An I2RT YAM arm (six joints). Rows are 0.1 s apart.
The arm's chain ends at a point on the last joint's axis. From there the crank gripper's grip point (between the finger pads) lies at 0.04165 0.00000 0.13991 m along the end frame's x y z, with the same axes.
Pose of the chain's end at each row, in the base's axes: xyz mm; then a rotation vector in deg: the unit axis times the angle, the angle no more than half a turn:
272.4, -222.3, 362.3, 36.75, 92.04, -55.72
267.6, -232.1, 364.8, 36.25, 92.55, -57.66
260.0, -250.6, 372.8, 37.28, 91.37, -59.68
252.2, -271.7, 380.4, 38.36, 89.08, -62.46
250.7, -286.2, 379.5, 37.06, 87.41, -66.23
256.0, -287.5, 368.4, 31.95, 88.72, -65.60
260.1, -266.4, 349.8, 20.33, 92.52, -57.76
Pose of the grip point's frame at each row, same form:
334.4, -344.9, 313.1, 36.75, 92.04, -55.72
326.7, -356.4, 316.1, 36.25, 92.55, -57.66
315.2, -377.6, 326.7, 37.28, 91.37, -59.68
302.6, -402.4, 339.3, 38.36, 89.08, -62.46
297.1, -420.3, 345.1, 37.06, 87.41, -66.23
309.5, -419.3, 335.8, 31.95, 88.72, -65.60
337.9, -384.4, 313.4, 20.33, 92.52, -57.76

